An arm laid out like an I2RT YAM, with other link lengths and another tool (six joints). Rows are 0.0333 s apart.
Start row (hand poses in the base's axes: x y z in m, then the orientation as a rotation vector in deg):
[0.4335, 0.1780, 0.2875, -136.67, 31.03, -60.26]
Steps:
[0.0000, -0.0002, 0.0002, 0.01, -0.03, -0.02]
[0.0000, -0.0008, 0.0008, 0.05, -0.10, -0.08]
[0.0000, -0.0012, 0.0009, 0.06, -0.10, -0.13]
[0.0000, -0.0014, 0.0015, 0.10, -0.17, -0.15]
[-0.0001, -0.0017, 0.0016, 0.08, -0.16, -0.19]
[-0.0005, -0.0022, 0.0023, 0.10, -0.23, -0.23]
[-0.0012, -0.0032, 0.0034, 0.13, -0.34, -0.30]
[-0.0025, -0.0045, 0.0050, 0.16, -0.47, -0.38]
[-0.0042, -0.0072, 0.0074, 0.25, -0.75, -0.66]
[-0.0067, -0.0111, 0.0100, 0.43, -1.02, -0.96]
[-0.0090, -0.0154, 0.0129, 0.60, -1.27, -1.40]
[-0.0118, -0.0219, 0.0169, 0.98, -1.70, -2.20]
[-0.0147, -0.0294, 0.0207, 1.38, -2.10, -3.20]
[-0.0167, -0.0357, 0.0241, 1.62, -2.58, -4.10]
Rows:
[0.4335, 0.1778, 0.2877, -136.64, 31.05, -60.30]
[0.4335, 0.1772, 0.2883, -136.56, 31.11, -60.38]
[0.4335, 0.1768, 0.2884, -136.55, 31.18, -60.40]
[0.4335, 0.1766, 0.2890, -136.47, 31.20, -60.47]
[0.4334, 0.1763, 0.2891, -136.49, 31.24, -60.48]
[0.4330, 0.1758, 0.2898, -136.43, 31.28, -60.57]
[0.4323, 0.1748, 0.2909, -136.33, 31.34, -60.71]
[0.4310, 0.1735, 0.2925, -136.21, 31.40, -60.88]
[0.4293, 0.1708, 0.2949, -135.94, 31.69, -61.27]
[0.4268, 0.1669, 0.2975, -135.60, 32.04, -61.61]
[0.4245, 0.1626, 0.3004, -135.26, 32.56, -61.99]
[0.4217, 0.1561, 0.3044, -134.61, 33.55, -62.62]
[0.4188, 0.1486, 0.3082, -133.94, 34.81, -63.29]
[0.4168, 0.1423, 0.3116, -133.35, 35.85, -64.08]

